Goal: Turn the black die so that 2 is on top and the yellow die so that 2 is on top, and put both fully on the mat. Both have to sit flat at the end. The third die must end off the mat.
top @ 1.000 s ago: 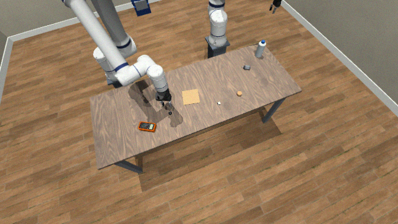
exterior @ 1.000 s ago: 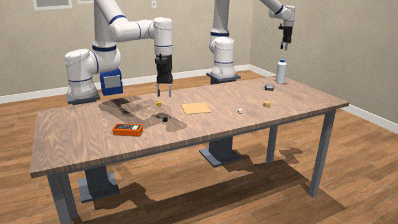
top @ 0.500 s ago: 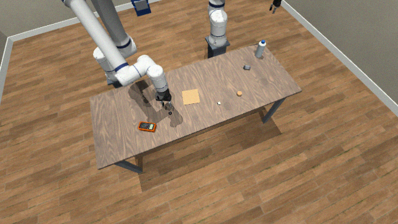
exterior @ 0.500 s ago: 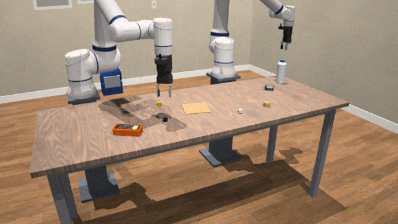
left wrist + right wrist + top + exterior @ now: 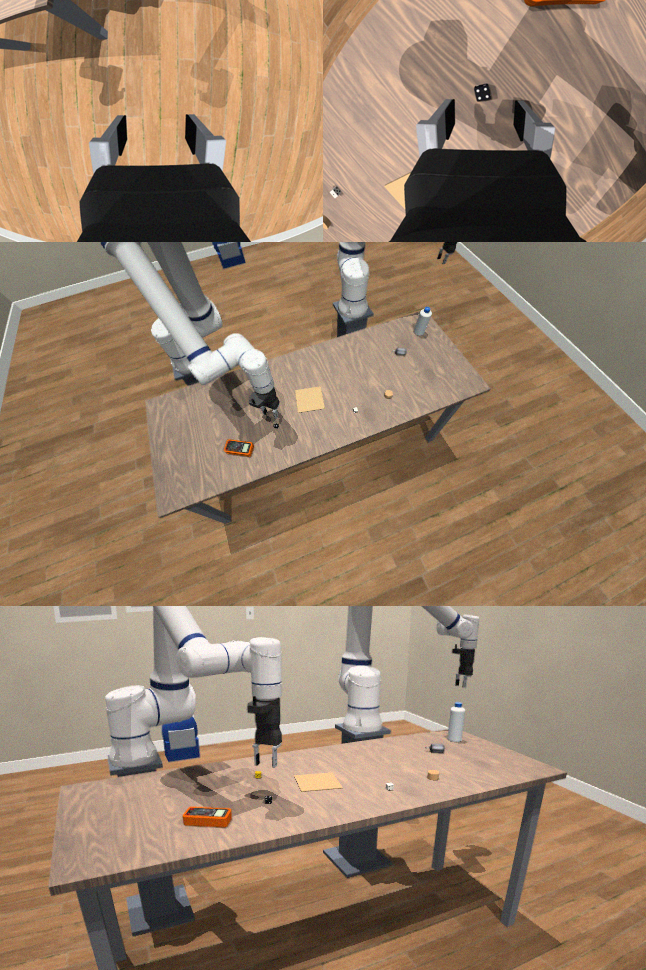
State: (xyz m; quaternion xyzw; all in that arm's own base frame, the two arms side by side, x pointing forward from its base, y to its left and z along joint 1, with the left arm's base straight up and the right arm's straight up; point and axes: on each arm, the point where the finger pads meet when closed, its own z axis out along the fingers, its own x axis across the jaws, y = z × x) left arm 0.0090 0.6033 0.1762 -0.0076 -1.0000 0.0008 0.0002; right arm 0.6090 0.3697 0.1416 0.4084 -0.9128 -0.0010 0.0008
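Note:
My right hand is 130 mm above the black die. Also, from my right hand: tan mat: 80 mm behind, 210 mm to the left, 140 mm below; white die: 80 mm ahead, 410 mm to the left, 130 mm below; yellow die: 220 mm behind, 50 mm to the left, 130 mm below.

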